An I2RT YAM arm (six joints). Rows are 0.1 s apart.
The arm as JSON. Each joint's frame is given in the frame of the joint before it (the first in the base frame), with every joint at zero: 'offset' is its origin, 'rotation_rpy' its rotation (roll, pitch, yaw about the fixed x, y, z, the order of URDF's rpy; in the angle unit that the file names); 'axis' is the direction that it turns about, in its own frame. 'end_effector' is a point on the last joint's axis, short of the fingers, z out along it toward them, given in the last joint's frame.
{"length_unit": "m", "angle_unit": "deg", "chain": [
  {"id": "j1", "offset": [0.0, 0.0, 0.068], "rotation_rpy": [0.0, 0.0, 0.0], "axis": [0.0, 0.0, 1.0]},
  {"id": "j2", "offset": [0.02, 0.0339, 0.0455], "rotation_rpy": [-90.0, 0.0, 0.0], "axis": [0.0, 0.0, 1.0]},
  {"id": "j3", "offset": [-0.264, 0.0, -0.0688], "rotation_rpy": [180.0, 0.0, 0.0], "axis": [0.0, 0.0, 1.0]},
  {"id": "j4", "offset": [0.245, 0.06, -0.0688], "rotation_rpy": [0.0, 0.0, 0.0], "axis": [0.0, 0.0, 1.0]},
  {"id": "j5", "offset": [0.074, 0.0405, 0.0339], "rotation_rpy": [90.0, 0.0, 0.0], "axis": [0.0, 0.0, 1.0]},
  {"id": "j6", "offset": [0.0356, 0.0, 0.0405], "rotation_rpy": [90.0, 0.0, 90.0], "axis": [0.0, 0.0, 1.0]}
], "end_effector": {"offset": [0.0, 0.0, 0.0], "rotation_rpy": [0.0, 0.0, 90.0]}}
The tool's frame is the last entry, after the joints.
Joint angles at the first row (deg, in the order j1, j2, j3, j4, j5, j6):
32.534, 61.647, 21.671, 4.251, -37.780, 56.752
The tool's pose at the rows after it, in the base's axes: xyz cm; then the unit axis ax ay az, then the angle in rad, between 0 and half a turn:
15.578 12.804 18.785 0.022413 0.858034 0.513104 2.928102
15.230 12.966 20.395 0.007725 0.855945 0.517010 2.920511
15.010 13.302 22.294 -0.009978 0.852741 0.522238 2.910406
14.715 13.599 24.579 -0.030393 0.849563 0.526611 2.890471
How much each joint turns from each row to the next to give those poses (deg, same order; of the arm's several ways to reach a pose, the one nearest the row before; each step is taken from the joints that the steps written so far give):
0.678, -3.126, 1.749, -4.439, 0.022, -0.481
0.941, -2.492, 2.579, -4.261, 0.001, -0.677
1.158, -1.529, 3.476, -3.911, 0.022, -0.765
1.245, -1.397, 4.306, -4.437, 0.392, -1.203

